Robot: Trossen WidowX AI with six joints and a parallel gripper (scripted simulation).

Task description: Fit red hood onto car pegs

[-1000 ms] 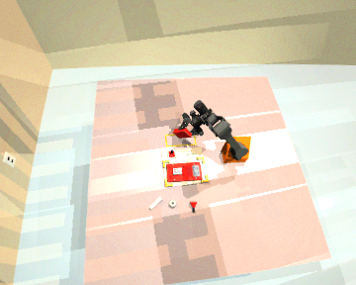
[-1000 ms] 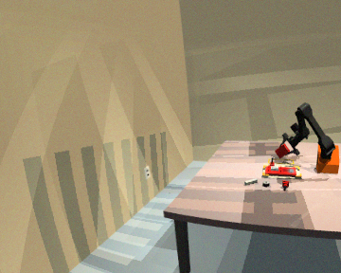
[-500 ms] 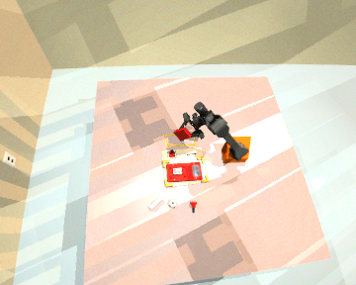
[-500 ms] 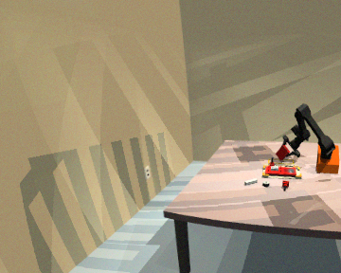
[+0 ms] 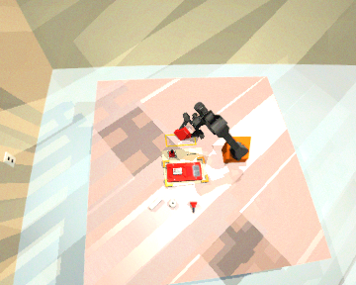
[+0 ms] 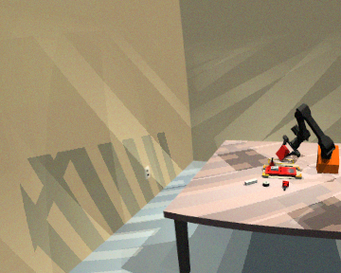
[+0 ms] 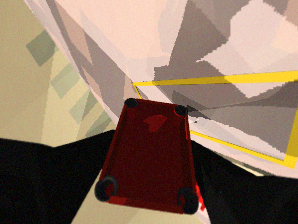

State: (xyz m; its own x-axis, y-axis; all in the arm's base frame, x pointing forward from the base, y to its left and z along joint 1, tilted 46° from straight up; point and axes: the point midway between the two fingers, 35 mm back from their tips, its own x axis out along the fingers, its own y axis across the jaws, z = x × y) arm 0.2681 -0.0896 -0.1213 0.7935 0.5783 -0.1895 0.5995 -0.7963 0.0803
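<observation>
Right now the red hood is 10 mm to the left of my gripper tip. From my gripper tip the other things lie so: wheel (90 mm ahead, 410 mm to the left, 50 mm below); jig (10 mm ahead, 200 mm to the left, 50 mm below); grey engine block (50 mm ahead, 230 mm to the left, 40 mm below).
</observation>
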